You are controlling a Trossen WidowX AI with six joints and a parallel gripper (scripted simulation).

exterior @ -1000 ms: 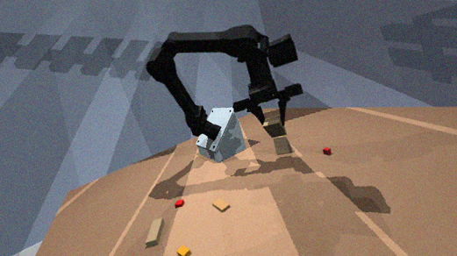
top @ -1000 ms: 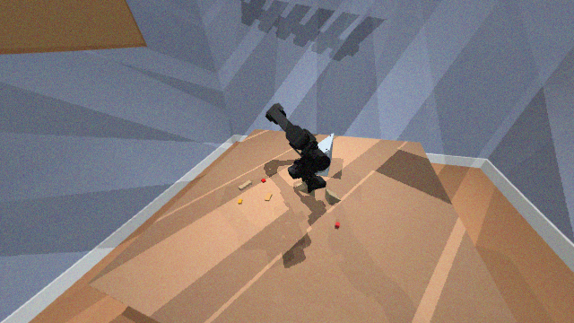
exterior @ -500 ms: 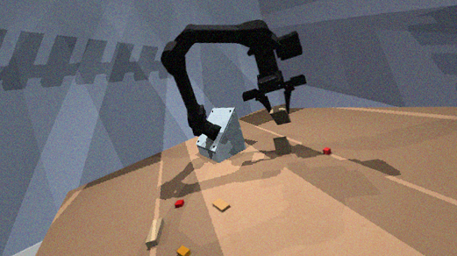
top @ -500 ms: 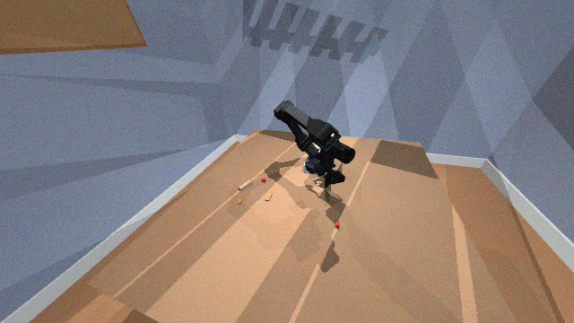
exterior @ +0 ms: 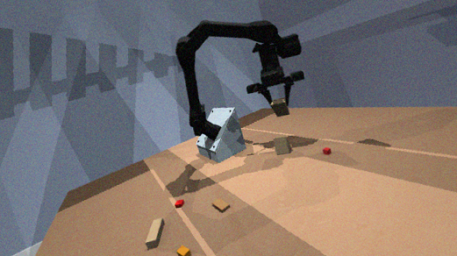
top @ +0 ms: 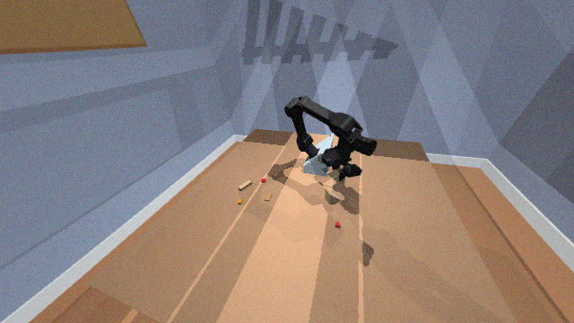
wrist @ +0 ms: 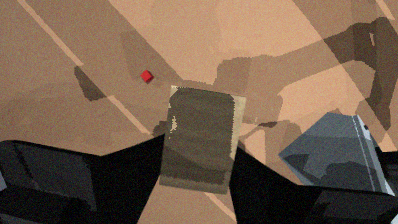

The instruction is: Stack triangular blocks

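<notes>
Right now the triangular block is 10 mm behind my gripper tip, 20 mm to the right of it and 140 mm below it. Also, from my gripper tip: orange cube: 160 mm ahead, 450 mm to the right, 150 mm below; then small tan piece: 80 mm ahead, 320 mm to the right, 160 mm below; then tan bar: 50 mm ahead, 490 mm to the right, 150 mm below.
</notes>
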